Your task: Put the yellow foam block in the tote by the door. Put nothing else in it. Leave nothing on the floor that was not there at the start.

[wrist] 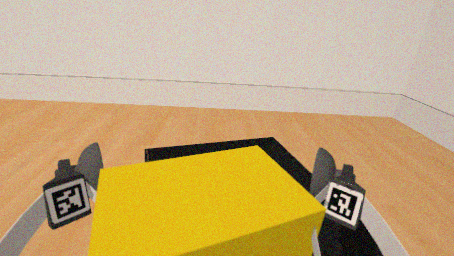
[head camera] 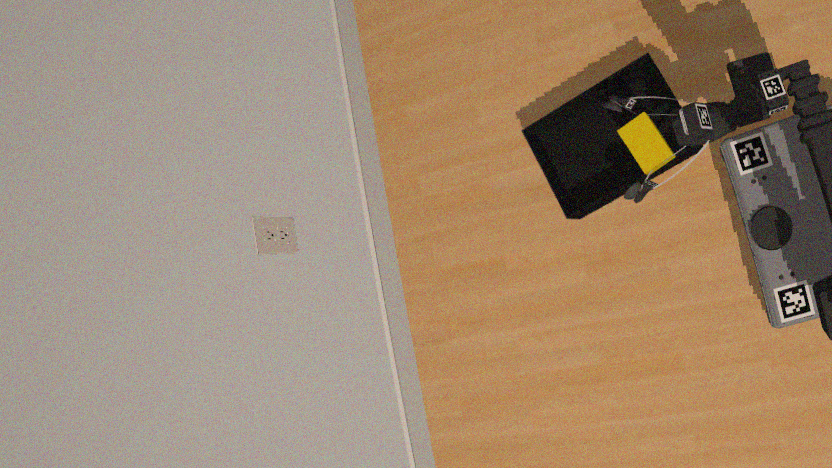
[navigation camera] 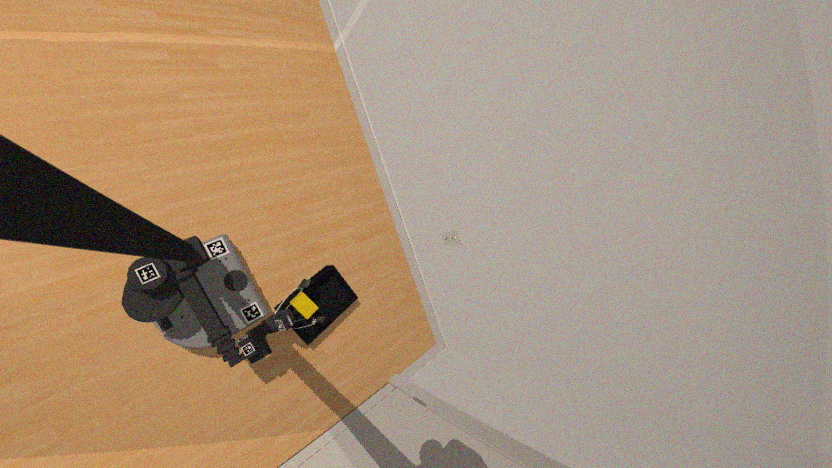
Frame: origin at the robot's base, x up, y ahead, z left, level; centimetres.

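Seen in the pictures: gripper, fingertip midpoint: [wrist: 210,164] [head camera: 613,151] [navigation camera: 318,298]; robot's base, link origin: [head camera: 770,227] [navigation camera: 234,279].
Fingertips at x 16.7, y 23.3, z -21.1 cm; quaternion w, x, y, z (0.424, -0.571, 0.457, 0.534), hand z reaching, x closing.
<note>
Offsets run from my fingertips to a thing's top centre.
The yellow foam block @(dx +3.0, dy -6.3, dz +0.8 cm) [head camera: 644,142] [navigation camera: 303,305] [wrist: 197,207] sits between the fingers of my gripper [head camera: 626,148] [navigation camera: 311,302] [wrist: 210,164], which is shut on it. The gripper holds the block above the black tote @(dx -6.7, dy +1.2, dz -4.4 cm) [head camera: 570,150] [navigation camera: 335,294] [wrist: 169,152], over the side of the tote nearest my base. The tote stands on the wooden floor. In the wrist view the block fills the lower middle and hides most of the tote; only the tote's far rim and right side show.
My base [head camera: 779,221] [navigation camera: 225,287] stands close beside the tote. A grey wall with a baseboard [head camera: 372,232] [wrist: 211,95] runs beyond the tote, with a wall outlet @(dx +29.0, dy +59.9, dz -2.4 cm) [head camera: 275,234] [navigation camera: 450,236]. A room corner lies to the right in the wrist view.
</note>
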